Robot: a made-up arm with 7 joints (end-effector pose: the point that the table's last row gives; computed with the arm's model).
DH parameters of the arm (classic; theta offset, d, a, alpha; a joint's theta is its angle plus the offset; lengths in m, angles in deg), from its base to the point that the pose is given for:
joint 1: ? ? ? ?
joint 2: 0 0 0 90
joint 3: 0 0.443 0.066 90
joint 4: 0 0 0.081 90
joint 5: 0 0.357 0 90
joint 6: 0 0 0.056 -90
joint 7: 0 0.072 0 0
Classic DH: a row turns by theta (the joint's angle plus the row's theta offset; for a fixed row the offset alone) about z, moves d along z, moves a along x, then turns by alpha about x.
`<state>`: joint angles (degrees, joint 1 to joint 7).
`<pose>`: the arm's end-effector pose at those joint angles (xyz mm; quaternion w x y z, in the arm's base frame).
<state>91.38 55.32 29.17 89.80 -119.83 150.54 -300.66</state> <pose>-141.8 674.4 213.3 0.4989 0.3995 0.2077 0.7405</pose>
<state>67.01 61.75 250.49 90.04 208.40 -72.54 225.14</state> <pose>489.4 174.6 493.9 0.2418 0.7158 -0.5747 0.3144</pose>
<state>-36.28 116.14 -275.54 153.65 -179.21 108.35 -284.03</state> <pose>674.0 -385.8 -189.5 0.6985 0.5533 -0.4329 0.1363</pose>
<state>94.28 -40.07 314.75 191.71 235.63 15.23 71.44</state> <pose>-35.8 -588.8 835.5 0.0349 0.0082 -0.5261 0.8497</pose>
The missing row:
joint 1: 0 0.2 0 -90
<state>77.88 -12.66 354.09 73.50 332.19 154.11 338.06</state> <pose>133.0 255.9 632.8 0.4108 0.6338 0.5125 -0.4086</pose>
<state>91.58 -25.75 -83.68 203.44 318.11 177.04 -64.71</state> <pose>-67.7 -346.7 802.8 0.1668 -0.9288 -0.2002 -0.2633</pose>
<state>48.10 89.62 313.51 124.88 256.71 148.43 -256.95</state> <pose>666.7 358.7 75.6 0.6659 -0.1013 -0.2049 0.7102</pose>
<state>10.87 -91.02 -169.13 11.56 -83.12 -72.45 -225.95</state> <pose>-112.9 -149.0 -3.1 0.6872 0.5229 0.4685 -0.1866</pose>
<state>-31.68 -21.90 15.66 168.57 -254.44 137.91 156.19</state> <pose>-200.4 231.3 942.8 0.2791 -0.8082 0.5081 0.1032</pose>
